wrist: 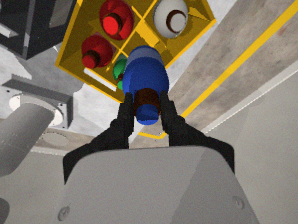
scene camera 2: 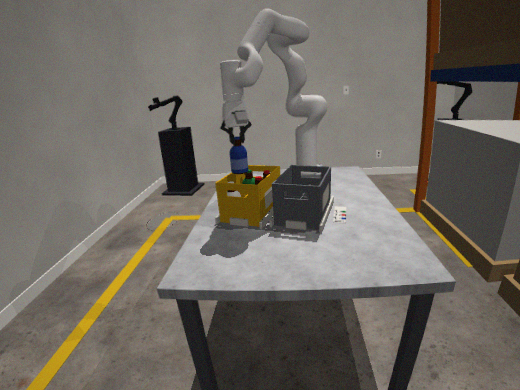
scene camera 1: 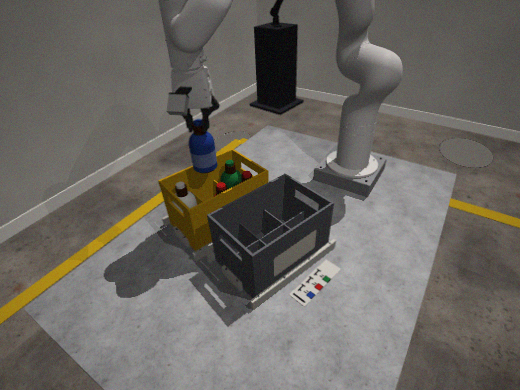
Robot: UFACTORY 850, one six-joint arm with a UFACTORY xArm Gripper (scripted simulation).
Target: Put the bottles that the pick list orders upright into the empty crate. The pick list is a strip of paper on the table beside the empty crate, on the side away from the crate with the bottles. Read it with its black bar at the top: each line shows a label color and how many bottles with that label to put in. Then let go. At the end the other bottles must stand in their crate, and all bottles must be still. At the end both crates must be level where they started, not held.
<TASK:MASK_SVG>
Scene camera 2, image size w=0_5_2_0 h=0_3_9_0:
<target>gripper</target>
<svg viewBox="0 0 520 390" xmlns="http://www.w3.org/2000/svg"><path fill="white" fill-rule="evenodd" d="M243 101L225 102L222 107L223 123L220 129L229 134L230 142L233 145L235 144L233 127L240 127L241 143L244 143L244 133L252 126L248 120L246 104Z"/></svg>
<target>grey crate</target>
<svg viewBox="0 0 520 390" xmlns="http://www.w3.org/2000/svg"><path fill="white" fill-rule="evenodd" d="M291 165L272 183L274 225L286 226L286 220L306 222L306 229L319 230L319 225L331 199L331 167ZM301 172L320 172L321 178L301 177Z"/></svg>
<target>yellow crate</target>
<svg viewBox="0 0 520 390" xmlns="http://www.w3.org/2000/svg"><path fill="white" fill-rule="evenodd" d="M280 168L277 166L248 165L248 170L264 172L269 170L271 172L264 179L262 177L263 180L257 185L242 184L246 178L245 173L233 174L231 172L217 181L215 184L220 222L230 223L230 217L248 219L249 226L259 227L259 222L273 207L272 183L280 176ZM227 190L238 191L241 194L241 197L227 196Z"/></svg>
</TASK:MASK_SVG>
